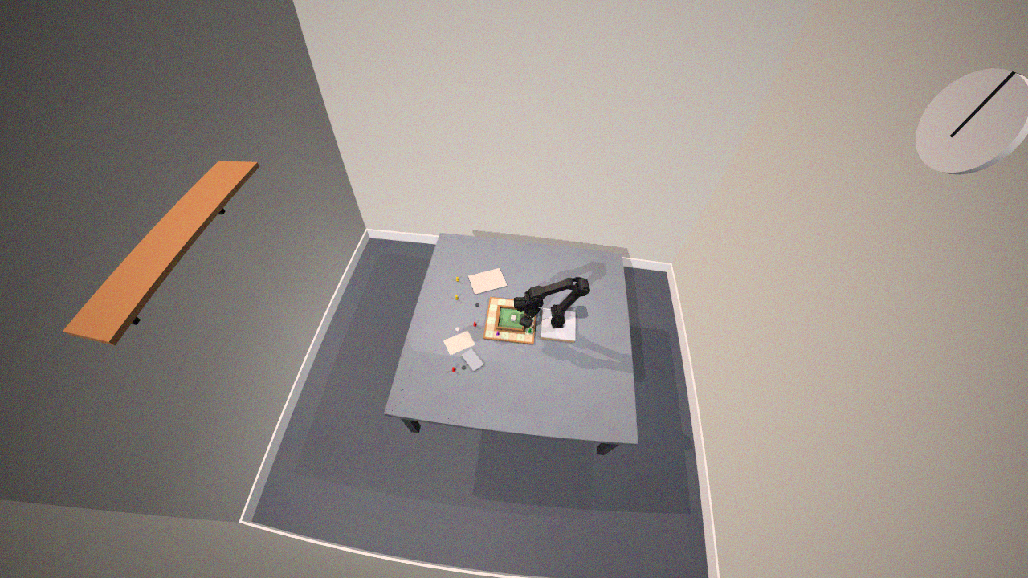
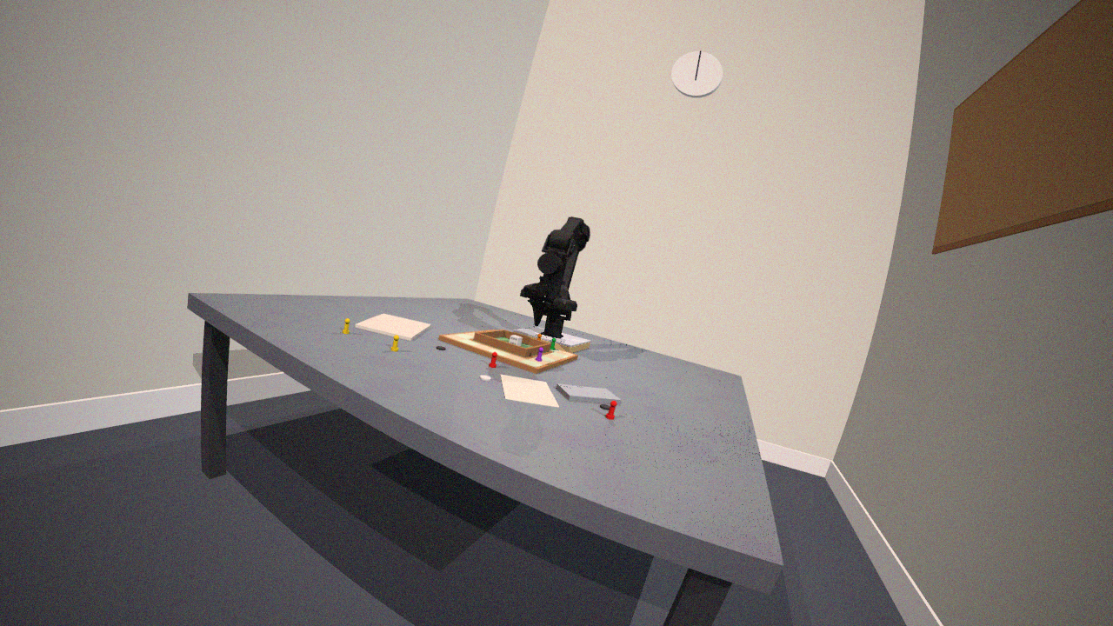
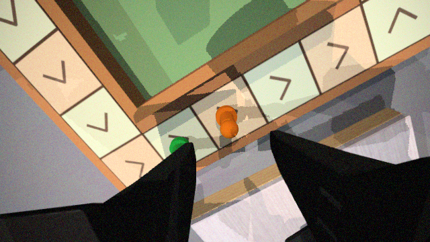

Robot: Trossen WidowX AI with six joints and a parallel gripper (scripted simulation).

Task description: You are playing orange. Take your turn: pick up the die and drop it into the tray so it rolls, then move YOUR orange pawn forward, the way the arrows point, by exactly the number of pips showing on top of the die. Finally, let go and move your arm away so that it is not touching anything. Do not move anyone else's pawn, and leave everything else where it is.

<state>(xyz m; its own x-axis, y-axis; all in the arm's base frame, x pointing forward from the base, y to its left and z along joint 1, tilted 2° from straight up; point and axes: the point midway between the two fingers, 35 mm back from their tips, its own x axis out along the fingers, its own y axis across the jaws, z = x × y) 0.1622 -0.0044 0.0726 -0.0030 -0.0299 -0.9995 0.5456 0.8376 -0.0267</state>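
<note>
Right now the orange pawn is 40 mm below my gripper tip. Also, from my gripper tip: green tray (100 mm ahead, 60 mm below, 40 mm to the right); white die (90 mm ahead, 40 mm to the right, 40 mm below); green pawn (50 mm to the left, 40 mm below).
</note>
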